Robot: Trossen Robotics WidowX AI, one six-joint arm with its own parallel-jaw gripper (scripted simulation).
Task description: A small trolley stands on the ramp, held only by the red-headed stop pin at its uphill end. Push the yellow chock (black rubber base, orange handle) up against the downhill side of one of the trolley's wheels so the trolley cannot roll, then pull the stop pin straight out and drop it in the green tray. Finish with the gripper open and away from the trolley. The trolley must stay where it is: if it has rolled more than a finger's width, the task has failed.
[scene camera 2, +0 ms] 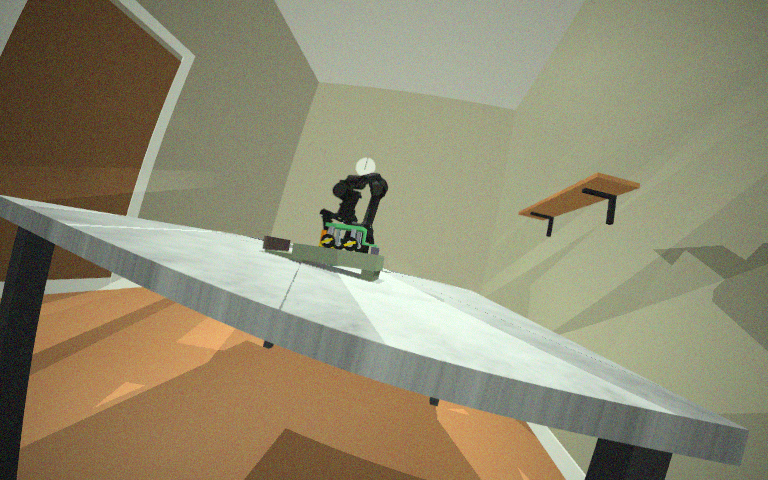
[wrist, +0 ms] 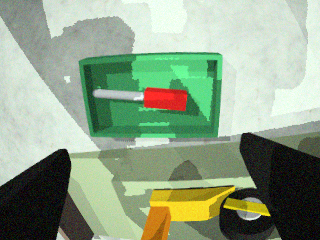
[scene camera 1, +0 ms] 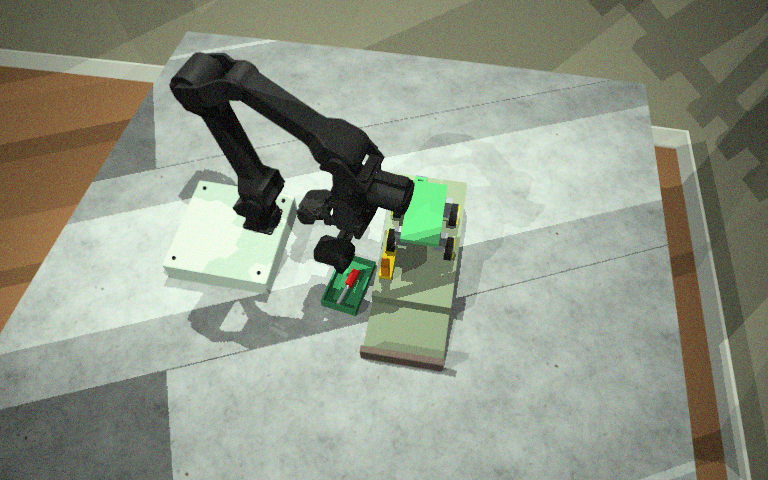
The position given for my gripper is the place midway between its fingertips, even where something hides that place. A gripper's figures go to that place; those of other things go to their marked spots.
Scene:
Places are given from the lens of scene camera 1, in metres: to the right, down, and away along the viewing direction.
my gripper (scene camera 1: 349, 255): -0.07, 0.03, 1.01
green-topped trolley (scene camera 1: 422, 223): 0.07, -0.03, 0.99
brown strip (scene camera 1: 370, 353): -0.02, 0.20, 0.95

